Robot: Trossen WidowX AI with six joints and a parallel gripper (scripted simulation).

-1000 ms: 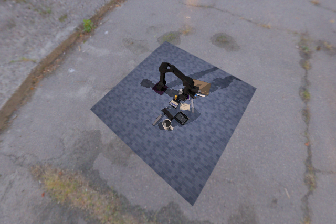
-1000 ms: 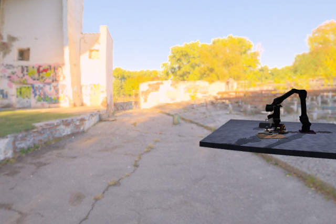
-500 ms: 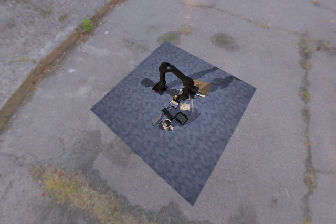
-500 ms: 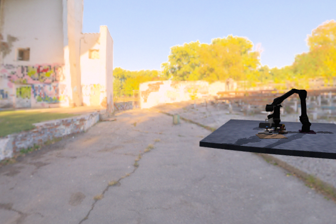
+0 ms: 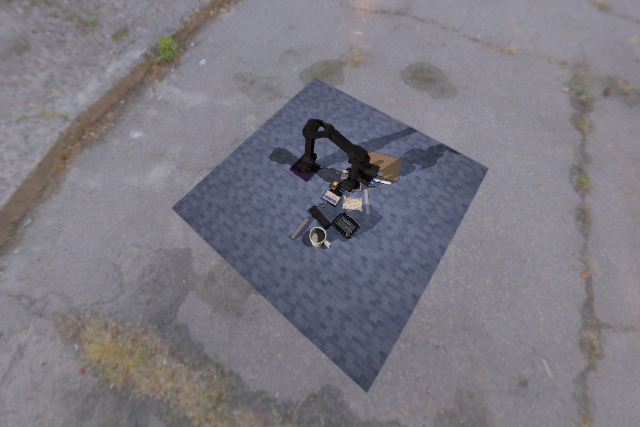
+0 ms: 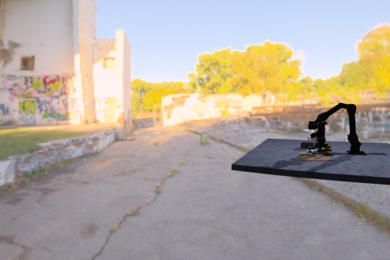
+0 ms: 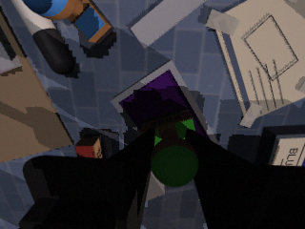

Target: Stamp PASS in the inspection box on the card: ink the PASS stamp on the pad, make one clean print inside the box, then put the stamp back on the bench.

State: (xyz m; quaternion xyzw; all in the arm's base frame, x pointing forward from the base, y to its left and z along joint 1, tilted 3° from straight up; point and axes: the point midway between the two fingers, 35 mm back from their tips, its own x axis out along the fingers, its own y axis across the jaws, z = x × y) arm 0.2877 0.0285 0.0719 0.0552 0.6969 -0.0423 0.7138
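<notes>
My gripper tip is now 30 mm above the ink pad. Also, from my gripper tip: grey strip (110 mm ahead, 50 mm to the right, 40 mm below); cream card (90 mm to the right, 40 mm below, 40 mm ahead); red-knobbed stamp (80 mm to the left, 30 mm behind, 20 mm below).
</notes>
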